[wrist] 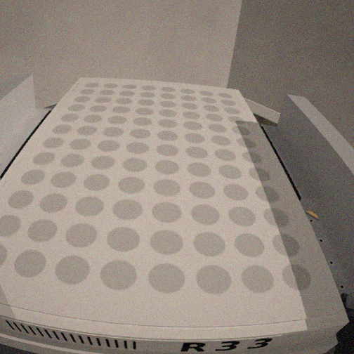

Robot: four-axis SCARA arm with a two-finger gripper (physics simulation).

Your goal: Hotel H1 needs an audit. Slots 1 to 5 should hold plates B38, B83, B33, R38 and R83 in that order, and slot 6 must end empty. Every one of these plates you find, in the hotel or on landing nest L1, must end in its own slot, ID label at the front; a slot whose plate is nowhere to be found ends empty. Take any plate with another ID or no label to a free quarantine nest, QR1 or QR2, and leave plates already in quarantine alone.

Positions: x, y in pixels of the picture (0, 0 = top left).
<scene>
gripper: 156, 101
white plate R33: 144, 209
</scene>
